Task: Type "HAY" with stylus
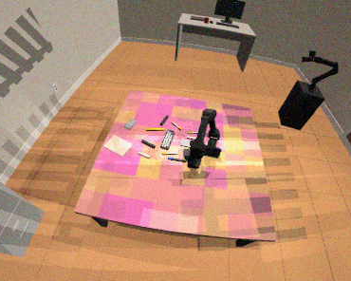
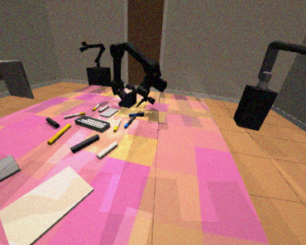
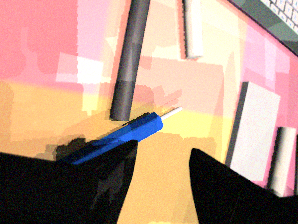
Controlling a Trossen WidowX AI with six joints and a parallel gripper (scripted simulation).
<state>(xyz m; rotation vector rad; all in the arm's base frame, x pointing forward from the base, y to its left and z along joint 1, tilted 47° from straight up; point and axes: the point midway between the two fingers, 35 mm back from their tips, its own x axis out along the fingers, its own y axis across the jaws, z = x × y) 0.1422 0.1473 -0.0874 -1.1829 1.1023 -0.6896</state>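
My gripper tip is 6 cm above the blue stylus, 1 cm to the left of it and 1 cm short of it. From my gripper tip the other things lie so: yellow marker (33 cm ahead, 22 cm to the right, 6 cm below); blue-tipped pen (10 cm ahead, 6 cm below, 2 cm to the left); white sheet (55 cm ahead, 6 cm below, 3 cm to the left).
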